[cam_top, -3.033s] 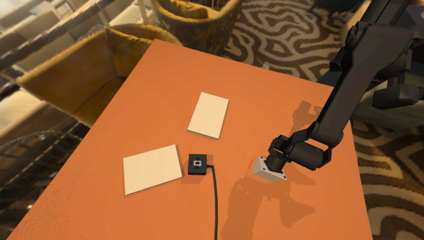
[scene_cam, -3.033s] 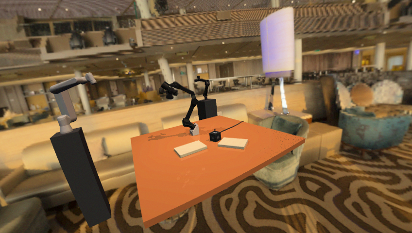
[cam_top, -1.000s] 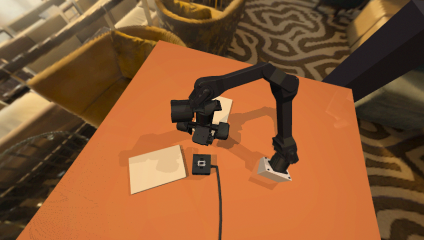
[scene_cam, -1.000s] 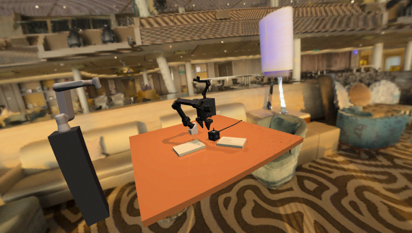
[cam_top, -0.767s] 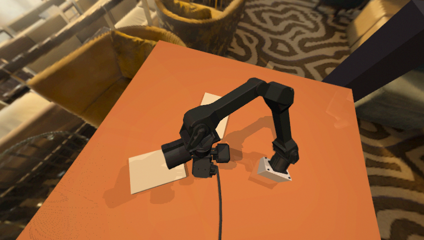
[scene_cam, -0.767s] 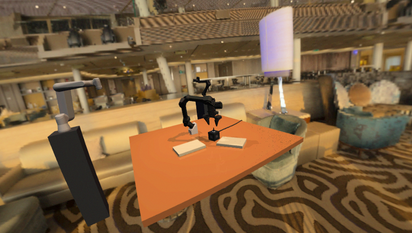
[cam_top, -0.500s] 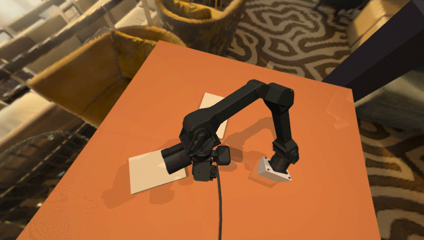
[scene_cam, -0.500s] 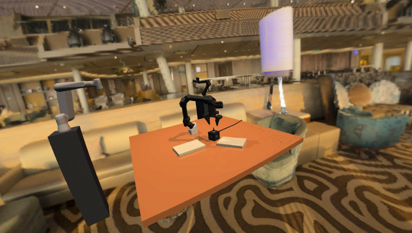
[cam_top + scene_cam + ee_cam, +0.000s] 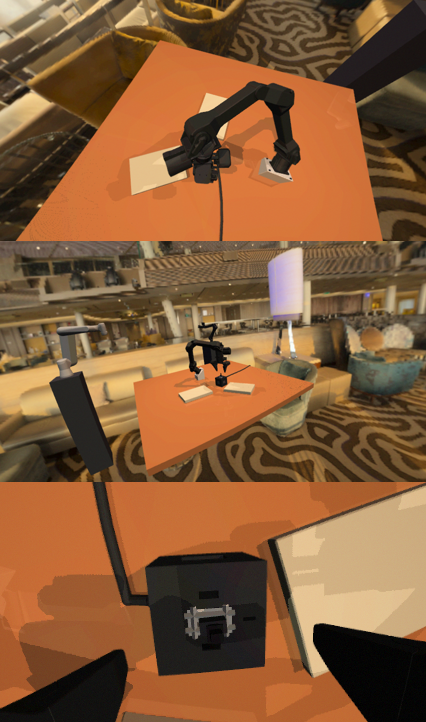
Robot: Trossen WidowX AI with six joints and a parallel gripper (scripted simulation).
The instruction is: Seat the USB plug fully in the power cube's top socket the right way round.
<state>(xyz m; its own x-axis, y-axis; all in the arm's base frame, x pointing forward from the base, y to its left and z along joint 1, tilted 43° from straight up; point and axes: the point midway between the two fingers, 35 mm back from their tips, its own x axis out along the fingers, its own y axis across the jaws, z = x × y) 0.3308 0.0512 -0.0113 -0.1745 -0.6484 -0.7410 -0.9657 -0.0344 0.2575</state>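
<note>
Right now my gripper tip is 3 cm above the USB plug.
</note>
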